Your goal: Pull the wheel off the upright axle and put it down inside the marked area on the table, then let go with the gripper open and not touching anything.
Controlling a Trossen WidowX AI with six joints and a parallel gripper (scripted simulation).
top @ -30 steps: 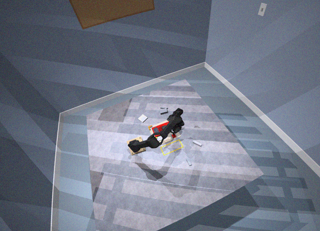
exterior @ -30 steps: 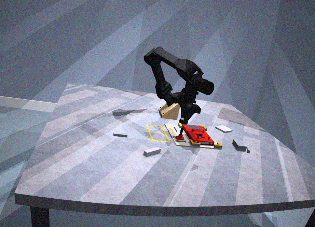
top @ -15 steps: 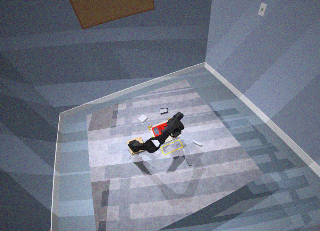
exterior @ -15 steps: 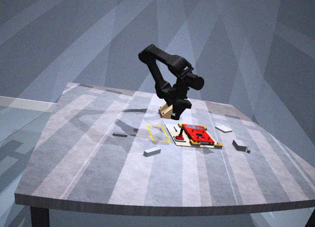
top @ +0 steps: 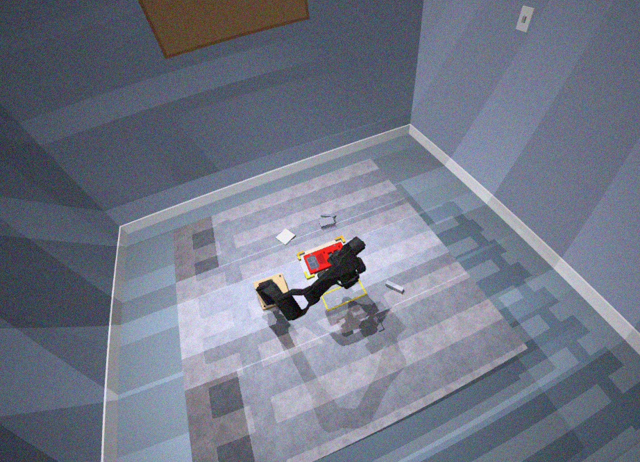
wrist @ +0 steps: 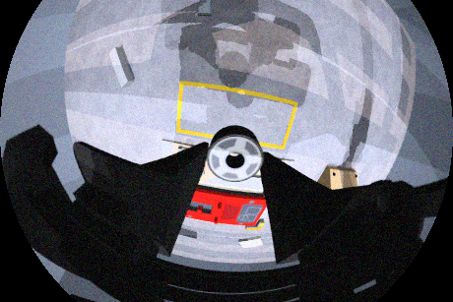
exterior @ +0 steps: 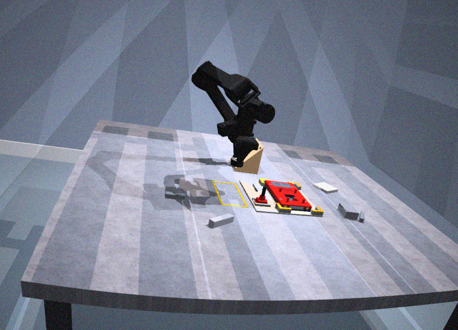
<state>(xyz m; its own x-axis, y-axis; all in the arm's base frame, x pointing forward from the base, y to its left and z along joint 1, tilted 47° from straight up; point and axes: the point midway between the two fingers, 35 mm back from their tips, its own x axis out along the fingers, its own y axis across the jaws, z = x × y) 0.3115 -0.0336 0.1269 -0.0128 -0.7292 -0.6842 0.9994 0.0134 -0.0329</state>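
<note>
The upright axle is 50 mm ahead of my gripper tip, 90 mm to the left of it and 80 mm below it. Round my gripper tip: white plate: 170 mm behind, 410 mm to the left, 110 mm below; then dark wheel: right at my gripper tip.
</note>
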